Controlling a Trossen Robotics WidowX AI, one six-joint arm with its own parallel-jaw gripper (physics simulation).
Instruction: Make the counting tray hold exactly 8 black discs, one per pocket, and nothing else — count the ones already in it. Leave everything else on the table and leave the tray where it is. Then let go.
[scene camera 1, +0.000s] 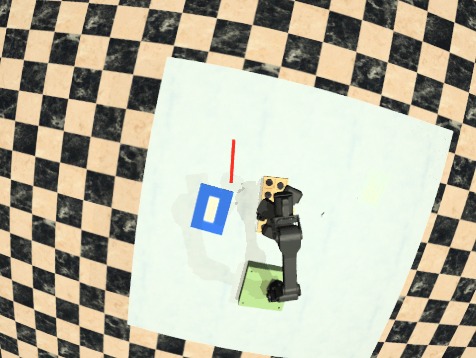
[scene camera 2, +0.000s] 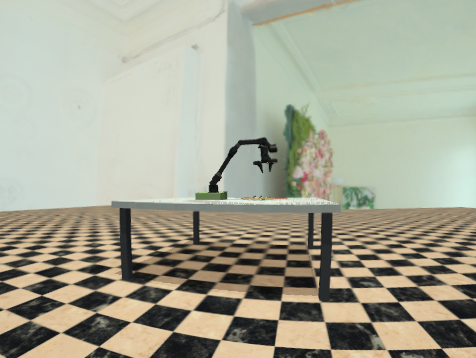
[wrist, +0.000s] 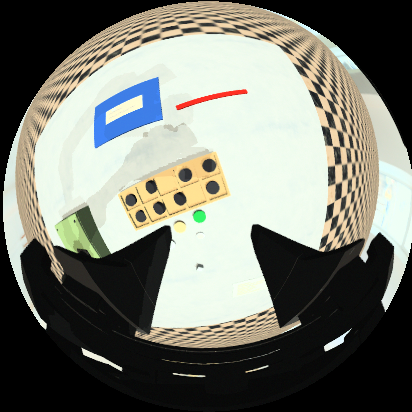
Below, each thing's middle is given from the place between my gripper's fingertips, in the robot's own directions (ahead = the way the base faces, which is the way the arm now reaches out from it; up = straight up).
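Labels:
Tan counting tray (wrist: 167, 181): 20 cm below my hand, 1 cm to the right of it, 6 cm behind it.

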